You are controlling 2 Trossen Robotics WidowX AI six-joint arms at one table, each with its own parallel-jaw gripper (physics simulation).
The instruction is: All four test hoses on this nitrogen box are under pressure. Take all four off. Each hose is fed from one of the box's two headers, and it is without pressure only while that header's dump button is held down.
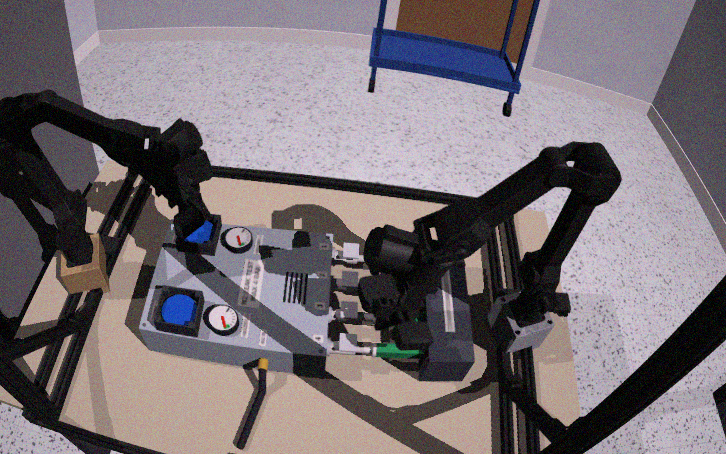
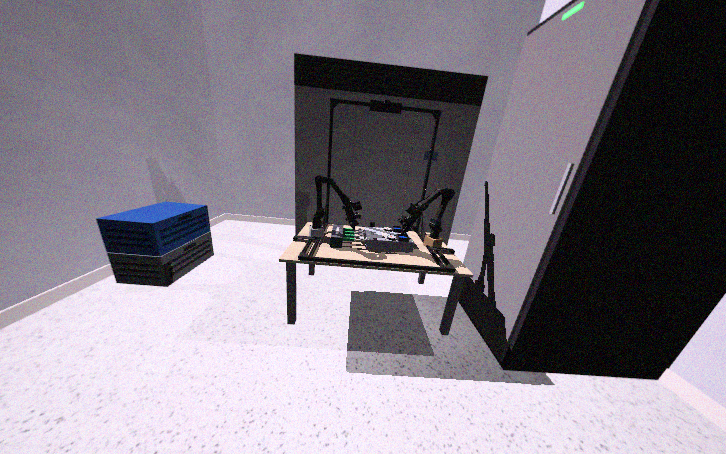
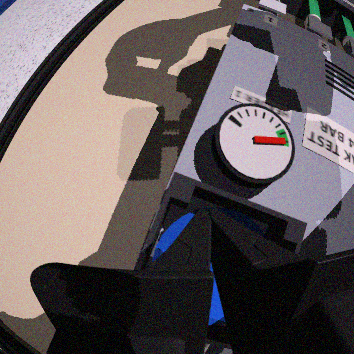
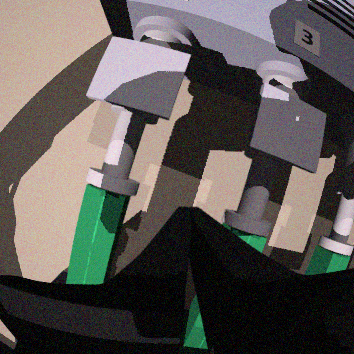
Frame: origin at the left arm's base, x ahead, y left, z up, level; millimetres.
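Seen in the pictures: left gripper, fingertip midpoint: [image 1: 209, 217] [image 2: 400, 234] [image 3: 206, 218]; right gripper, fingertip midpoint: [image 1: 377, 328] [image 2: 354, 230] [image 4: 186, 216]; left arm's base, origin of the base link: [image 1: 79, 254] [image 2: 434, 237]; right arm's base, origin of the base link: [image 1: 526, 311] [image 2: 316, 227].
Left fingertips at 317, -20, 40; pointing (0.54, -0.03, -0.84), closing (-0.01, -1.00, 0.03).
Note:
Offsets run from my left fingertips to a thing's top centre, as dx, dy, dz. "spot": to the spot under its first point.
The grey nitrogen box [image 1: 271, 288] [image 2: 388, 243] lies on the table. My left gripper [image 1: 194, 230] [image 3: 206, 218] is shut and empty; its fingertips press into the back blue dump button {-28, -8, -27} [image 1: 204, 233] [image 3: 172, 233]. The gauge {spot: +48, -46, -29} [image 1: 237, 239] [image 3: 254, 142] beside that button has its red needle at the green mark. The front blue dump button {-101, -183, -27} [image 1: 178, 310] and its gauge [image 1: 221, 319] stand untouched. Green hoses [image 4: 95, 232] [image 4: 330, 260] [image 1: 399, 351] sit in grey couplers [image 4: 138, 75] [image 4: 289, 131] on the box's right side. My right gripper [image 4: 186, 216] is shut and empty, just short of the hoses, between the two nearest ones.
A dark grey block {spot: +350, -354, -43} [image 1: 447, 333] stands right of the hoses under the right arm. A black hose with a yellow tip {spot: -11, -352, -111} [image 1: 254, 401] lies at the box's front. A blue cart [image 1: 442, 59] stands on the floor beyond the table. A blue-topped box [image 2: 169, 225] sits far off.

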